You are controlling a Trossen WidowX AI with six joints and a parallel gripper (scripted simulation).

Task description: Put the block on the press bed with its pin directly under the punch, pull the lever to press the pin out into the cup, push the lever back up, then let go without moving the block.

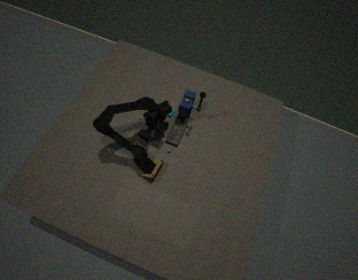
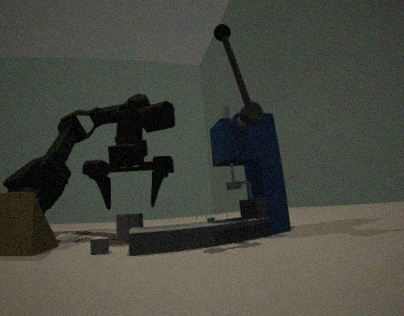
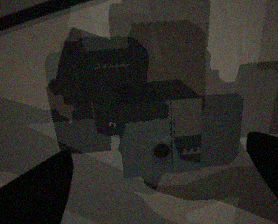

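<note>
The pale round pin is 10 mm to the left of my gripper tip and 50 mm below it. Also, from my gripper tip: teal block: 210 mm ahead, 20 mm to the right, 50 mm below; then dark lever: 190 mm ahead, 170 mm to the right, 210 mm above; then thin punch: 190 mm ahead, 110 mm to the right, 90 mm above.
</note>
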